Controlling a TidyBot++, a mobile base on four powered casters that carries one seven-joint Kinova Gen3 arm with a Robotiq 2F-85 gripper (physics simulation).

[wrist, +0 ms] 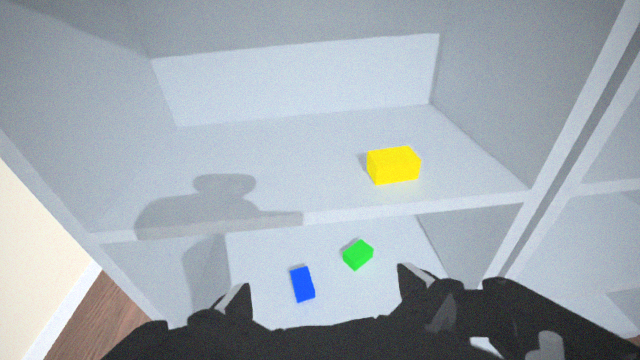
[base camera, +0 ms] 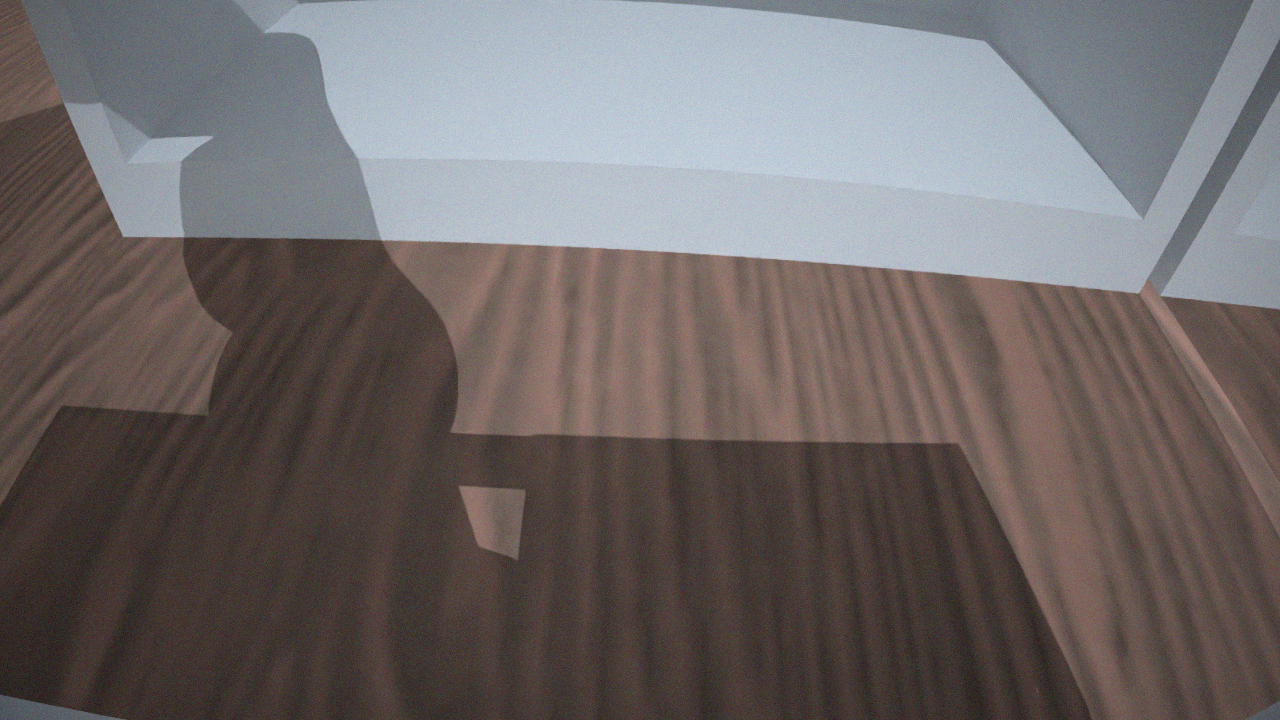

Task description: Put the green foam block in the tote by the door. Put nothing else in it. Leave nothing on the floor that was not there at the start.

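Labels:
My gripper is visible to me in the wrist view (pixel 325 290), while in the base camera view it is out of frame. There is a yellow block too, which I see in the wrist view (pixel 397 164); the block is out of frame in the base camera view.

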